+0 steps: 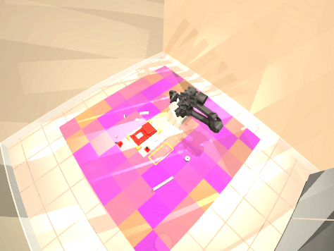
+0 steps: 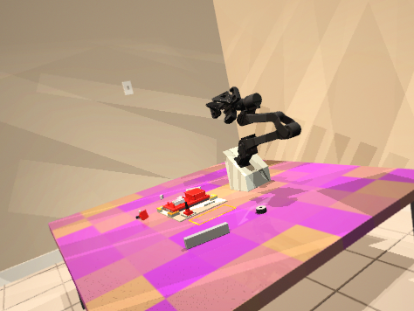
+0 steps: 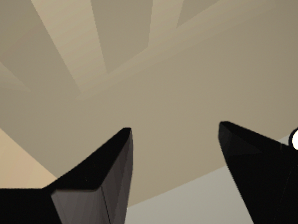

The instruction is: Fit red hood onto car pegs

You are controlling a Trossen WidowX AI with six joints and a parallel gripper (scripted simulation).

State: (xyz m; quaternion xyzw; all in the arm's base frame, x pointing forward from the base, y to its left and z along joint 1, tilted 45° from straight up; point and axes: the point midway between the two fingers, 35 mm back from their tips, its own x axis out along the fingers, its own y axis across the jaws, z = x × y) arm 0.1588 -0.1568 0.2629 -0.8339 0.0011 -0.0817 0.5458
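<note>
My gripper tip is now 41 cm above the red hood, 17 cm to the left of it and 7 cm short of it. Also, from my gripper tip: jig (43 cm below, 14 cm to the right, 13 cm ahead); grey engine block (42 cm below, 16 cm to the right, 16 cm ahead).
</note>
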